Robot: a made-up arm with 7 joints.
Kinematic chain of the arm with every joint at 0, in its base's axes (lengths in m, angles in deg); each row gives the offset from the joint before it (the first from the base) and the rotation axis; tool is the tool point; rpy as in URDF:
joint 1: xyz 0 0 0.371 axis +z
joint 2: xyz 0 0 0 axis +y
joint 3: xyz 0 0 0.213 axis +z
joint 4: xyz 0.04 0 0 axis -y
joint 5: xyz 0.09 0 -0.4 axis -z
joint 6: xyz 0 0 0 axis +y
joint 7: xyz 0.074 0 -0.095 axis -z
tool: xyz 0 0 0 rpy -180 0 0
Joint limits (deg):
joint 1: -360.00..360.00
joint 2: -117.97..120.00
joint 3: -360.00..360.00
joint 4: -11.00..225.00
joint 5: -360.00..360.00
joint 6: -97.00..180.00
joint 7: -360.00..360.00
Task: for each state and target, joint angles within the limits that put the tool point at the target. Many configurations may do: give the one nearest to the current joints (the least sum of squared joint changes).
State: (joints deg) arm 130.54 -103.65 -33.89 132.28 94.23 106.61 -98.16
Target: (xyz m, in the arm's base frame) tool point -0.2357 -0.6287 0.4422
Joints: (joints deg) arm 74.42 -105.42 -13.06 142.57 96.35 107.75 -98.16
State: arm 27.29 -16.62 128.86 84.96 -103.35 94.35 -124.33
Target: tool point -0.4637 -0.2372 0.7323
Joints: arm 58.92 -5.11 157.43 98.40 -107.02 95.15 -124.33
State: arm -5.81 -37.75 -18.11 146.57 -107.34 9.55 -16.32
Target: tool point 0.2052 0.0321 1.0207
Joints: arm -0.15 -20.62 -5.53 123.52 -111.18 -2.64 -16.32
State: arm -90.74 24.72 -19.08 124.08 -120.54 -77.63 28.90
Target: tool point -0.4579 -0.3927 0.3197
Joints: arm -126.73 56.59 -35.55 121.89 -117.41 -44.04 28.90
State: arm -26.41 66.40 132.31 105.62 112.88 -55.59 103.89
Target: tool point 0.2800 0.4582 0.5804
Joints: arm 2.35 70.73 116.64 102.02 109.33 -40.94 103.89
